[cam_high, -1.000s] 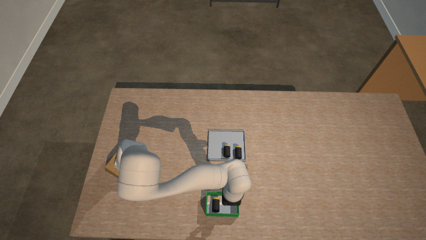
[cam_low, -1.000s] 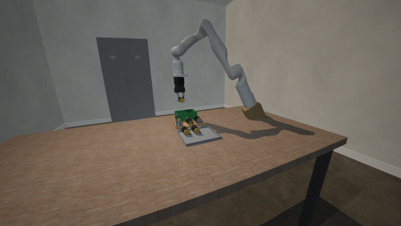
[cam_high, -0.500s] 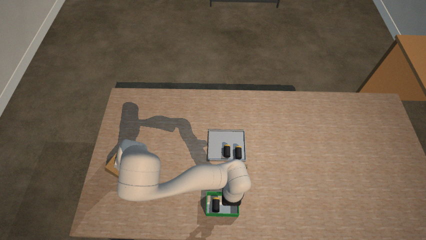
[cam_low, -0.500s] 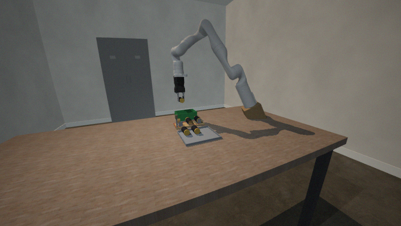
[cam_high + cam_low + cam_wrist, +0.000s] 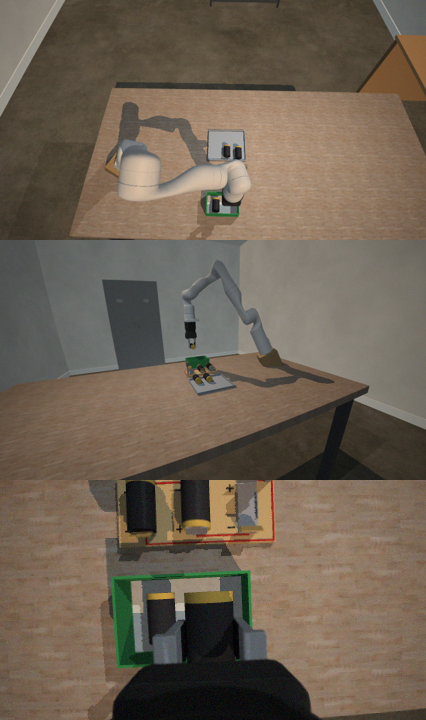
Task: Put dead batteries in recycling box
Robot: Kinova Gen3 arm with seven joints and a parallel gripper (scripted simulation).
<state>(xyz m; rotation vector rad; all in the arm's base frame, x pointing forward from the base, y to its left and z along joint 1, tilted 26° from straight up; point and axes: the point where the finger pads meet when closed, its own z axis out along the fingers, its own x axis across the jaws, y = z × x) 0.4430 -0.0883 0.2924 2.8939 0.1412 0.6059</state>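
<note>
The green recycling box is 3 cm behind my hand and 14 cm below it. Round my hand: grey tray (3 cm behind, 32 cm to the left, 15 cm below).
</note>
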